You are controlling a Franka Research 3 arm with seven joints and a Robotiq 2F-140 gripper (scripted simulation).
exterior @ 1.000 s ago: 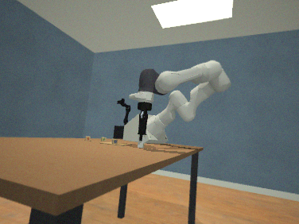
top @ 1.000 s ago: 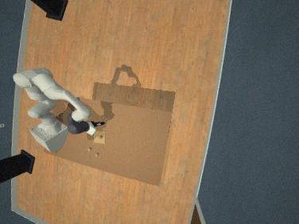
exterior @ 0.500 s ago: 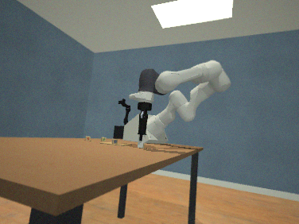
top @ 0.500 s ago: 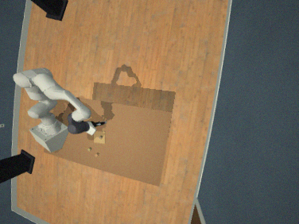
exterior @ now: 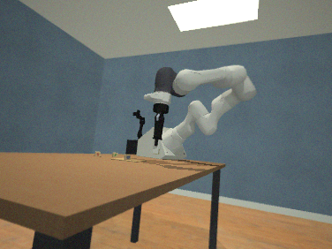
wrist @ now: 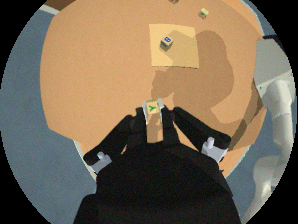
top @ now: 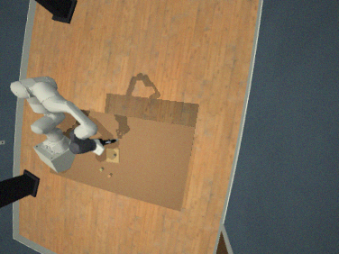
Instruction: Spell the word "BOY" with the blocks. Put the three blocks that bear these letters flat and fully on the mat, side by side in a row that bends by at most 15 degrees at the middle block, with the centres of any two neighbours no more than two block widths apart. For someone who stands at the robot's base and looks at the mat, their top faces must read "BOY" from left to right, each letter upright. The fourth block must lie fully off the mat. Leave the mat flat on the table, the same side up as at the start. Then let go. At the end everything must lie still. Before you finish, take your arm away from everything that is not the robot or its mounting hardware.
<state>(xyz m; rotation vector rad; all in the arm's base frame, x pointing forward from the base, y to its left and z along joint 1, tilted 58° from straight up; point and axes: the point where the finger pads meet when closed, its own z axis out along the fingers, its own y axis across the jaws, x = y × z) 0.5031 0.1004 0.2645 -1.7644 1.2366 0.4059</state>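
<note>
Now: the mat 18 cm to the right of my hand, 8 cm below it and 1 cm behind it.
</note>
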